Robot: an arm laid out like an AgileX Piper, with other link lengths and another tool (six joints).
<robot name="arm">
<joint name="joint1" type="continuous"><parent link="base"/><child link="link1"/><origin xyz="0 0 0.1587"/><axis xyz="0 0 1"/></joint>
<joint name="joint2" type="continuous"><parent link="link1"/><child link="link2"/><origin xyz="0 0 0"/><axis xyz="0 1 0"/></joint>
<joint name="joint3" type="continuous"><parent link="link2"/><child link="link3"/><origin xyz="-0.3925 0 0.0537"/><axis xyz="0 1 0"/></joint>
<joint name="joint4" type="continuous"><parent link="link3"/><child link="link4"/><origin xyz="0.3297 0 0.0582"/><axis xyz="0.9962 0 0.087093"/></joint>
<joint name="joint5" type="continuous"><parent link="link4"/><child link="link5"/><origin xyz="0 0 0"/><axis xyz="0 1 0"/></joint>
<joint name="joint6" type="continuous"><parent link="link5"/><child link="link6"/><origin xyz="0.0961 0 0.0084"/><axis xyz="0.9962 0 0.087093"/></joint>
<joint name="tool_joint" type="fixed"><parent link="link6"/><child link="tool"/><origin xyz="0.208 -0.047 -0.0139" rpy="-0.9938 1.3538 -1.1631"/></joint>
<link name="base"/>
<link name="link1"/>
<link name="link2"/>
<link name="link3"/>
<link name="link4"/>
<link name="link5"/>
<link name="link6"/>
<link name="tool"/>
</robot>
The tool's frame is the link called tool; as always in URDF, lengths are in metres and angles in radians. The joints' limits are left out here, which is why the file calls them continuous.
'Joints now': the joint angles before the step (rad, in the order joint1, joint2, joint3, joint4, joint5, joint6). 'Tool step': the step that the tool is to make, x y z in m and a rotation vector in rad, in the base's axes. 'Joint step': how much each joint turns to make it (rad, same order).
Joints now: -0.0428, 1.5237, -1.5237, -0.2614, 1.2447, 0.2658
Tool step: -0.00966, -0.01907, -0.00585, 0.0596, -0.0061, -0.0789
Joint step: -0.0825, 0.0000, -0.0011, 0.0594, 0.0004, 0.0018
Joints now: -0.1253, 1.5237, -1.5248, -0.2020, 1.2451, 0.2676
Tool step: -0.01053, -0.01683, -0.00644, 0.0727, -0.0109, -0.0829
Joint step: -0.0892, 0.0000, 0.0000, 0.0737, 0.0015, 0.0000
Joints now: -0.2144, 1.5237, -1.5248, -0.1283, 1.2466, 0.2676
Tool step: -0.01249, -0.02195, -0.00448, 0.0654, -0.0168, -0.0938
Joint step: -0.0997, 0.0001, 0.0000, 0.0678, 0.0008, 0.0000
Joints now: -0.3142, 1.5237, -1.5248, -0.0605, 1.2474, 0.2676
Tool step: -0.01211, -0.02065, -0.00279, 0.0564, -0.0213, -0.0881
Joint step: -0.0935, 0.0000, 0.0001, 0.0605, -0.0001, 0.0000
